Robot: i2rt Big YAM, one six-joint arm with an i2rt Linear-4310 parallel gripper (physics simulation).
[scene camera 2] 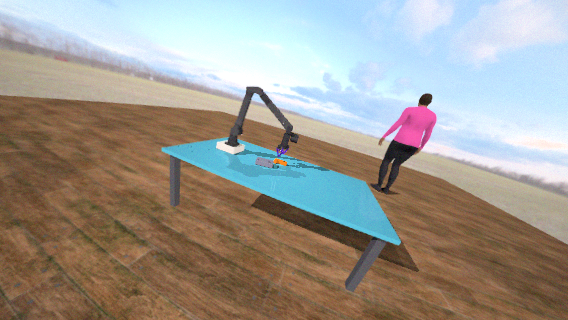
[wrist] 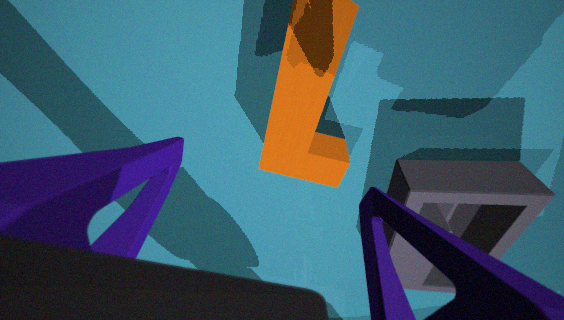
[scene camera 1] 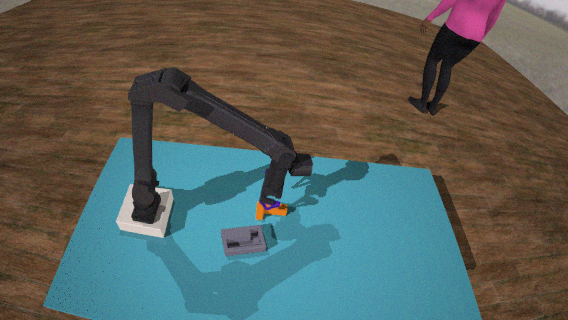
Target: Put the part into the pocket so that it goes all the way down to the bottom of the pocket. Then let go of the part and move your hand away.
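Frame: origin at the arm's base, x ahead, y left, z up, level; centimetres.
Seen in the pictures: gripper, between the fingertips: (scene camera 2: pixel 280 155) (wrist: pixel 279 173) (scene camera 1: pixel 268 198); arm's base, origin of its link: (scene camera 2: pixel 232 144) (scene camera 1: pixel 146 208).
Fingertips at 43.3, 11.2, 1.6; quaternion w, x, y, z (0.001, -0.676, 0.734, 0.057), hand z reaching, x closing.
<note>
Pixels of each thing's top centre, then the offset from my fingertips to it, as dx, dy, dz. Level surfaces: height alone.
- orange L-shaped part, centre of its top: (wrist: pixel 321 112) (scene camera 1: pixel 271 209) (scene camera 2: pixel 280 160) +1.8, -1.7, -4.2
- grey block, centre of its top: (wrist: pixel 445 252) (scene camera 1: pixel 243 237) (scene camera 2: pixel 265 160) -7.4, -15.4, -3.6
- blue table, height of its surface: dz -7.2
The orange L-shaped part (scene camera 1: pixel 276 212) (scene camera 2: pixel 281 162) (wrist: pixel 300 110) lies on the blue table, outside the pocket. The grey block (scene camera 1: pixel 248 251) (scene camera 2: pixel 263 162) (wrist: pixel 465 176) with the recessed pocket sits beside it, nearer the front in the scene camera 1 view. My gripper (scene camera 1: pixel 270 204) (scene camera 2: pixel 282 152) (wrist: pixel 279 173) is open, with its purple fingers wide apart and nothing between them. It is above the part and hides some of it in the scene camera 1 view. In the wrist view the part's short foot lies ahead between the fingertips, and the right finger overlaps the block.
The blue table (scene camera 1: pixel 390 240) (scene camera 2: pixel 320 190) bears the white base block (scene camera 1: pixel 142 227) (scene camera 2: pixel 230 147) of the arm at its left. Shadows of the arm cross the table. A person in a pink top (scene camera 1: pixel 467 20) (scene camera 2: pixel 415 127) stands on the wooden floor beyond the table.
</note>
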